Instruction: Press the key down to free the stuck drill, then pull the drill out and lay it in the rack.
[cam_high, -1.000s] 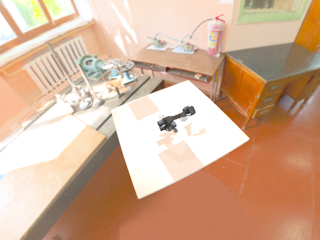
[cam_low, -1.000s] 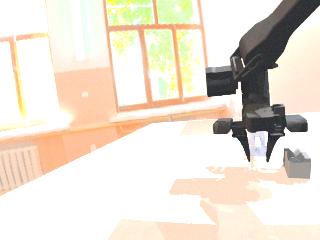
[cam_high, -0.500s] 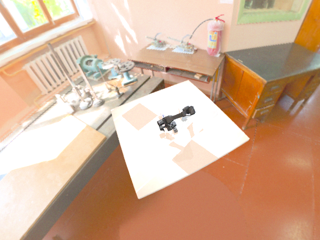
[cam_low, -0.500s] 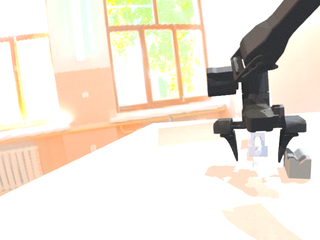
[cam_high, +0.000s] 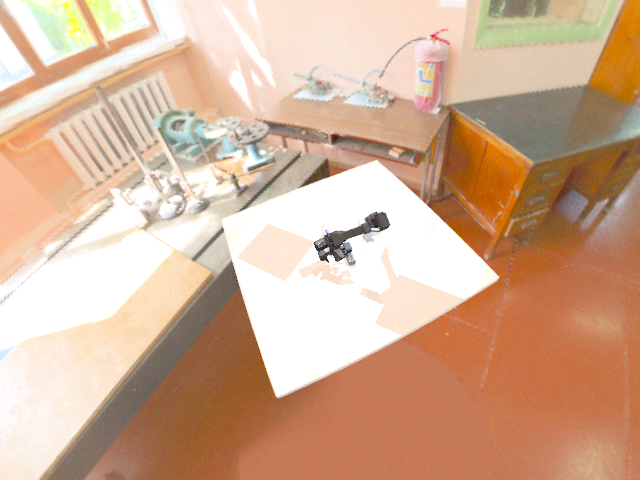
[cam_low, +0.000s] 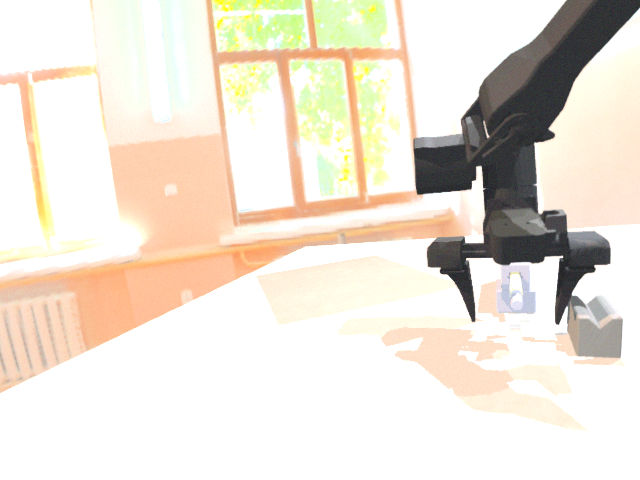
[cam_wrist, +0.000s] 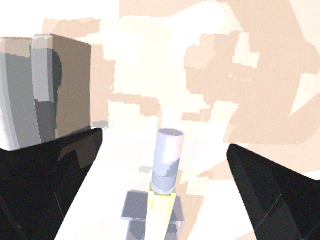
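Right now the drill is 40 mm to the right of my gripper tip, 40 mm above it and 10 mm behind it. From my gripper tip the other things lie so: holder block: 140 mm to the right, 40 mm above, 30 mm behind; grey v-notched rack: 70 mm behind, 40 mm to the left, 10 mm above.
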